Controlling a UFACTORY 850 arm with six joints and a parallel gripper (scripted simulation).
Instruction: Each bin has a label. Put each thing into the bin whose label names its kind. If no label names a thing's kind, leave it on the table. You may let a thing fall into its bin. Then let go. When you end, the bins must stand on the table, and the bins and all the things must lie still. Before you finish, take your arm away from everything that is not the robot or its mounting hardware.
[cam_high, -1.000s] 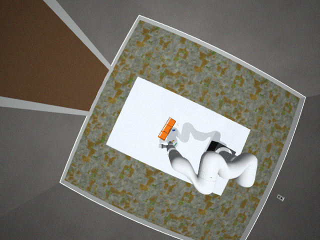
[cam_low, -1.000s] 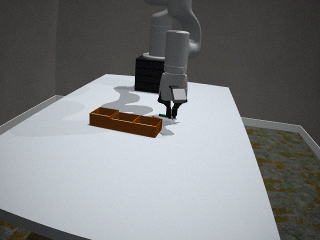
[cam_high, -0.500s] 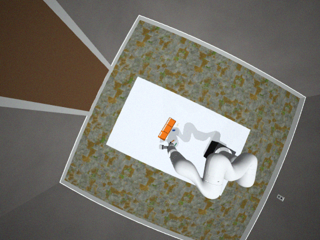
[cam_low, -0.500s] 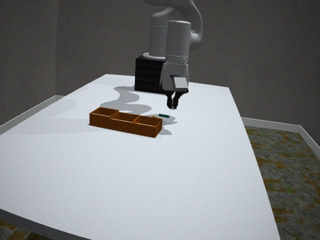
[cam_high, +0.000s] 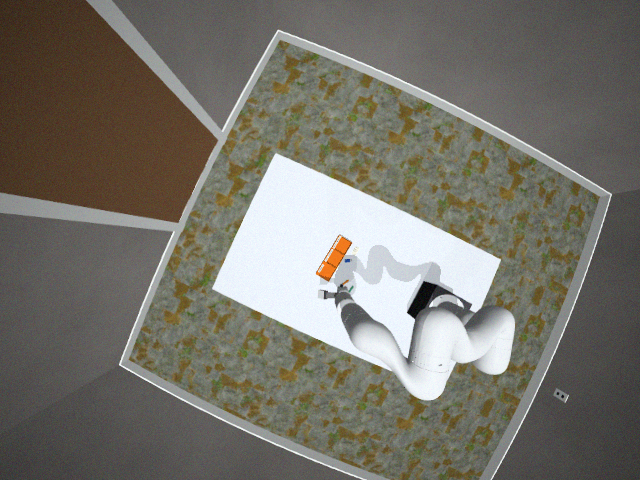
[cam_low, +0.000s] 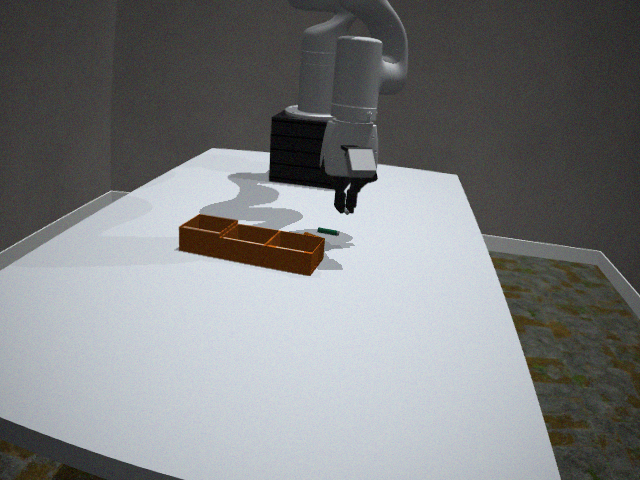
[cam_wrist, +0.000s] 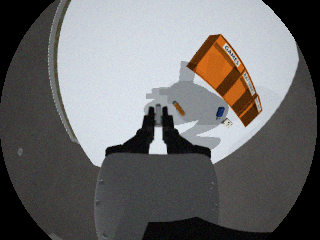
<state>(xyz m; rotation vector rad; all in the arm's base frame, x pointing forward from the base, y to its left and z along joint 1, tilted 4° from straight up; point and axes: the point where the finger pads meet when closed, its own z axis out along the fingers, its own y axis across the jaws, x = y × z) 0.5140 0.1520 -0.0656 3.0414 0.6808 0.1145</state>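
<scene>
Right now my hand is 8 cm above the orange stick, 6 cm to the left of it and 1 cm past it. The rest, counted from my hand: grey bolt 2 cm below, 1 cm behind; then green cylinder 8 cm below, 6 cm behind, 4 cm to the right; then three joined orange bins 15 cm to the right, 11 cm ahead, 7 cm below.
</scene>
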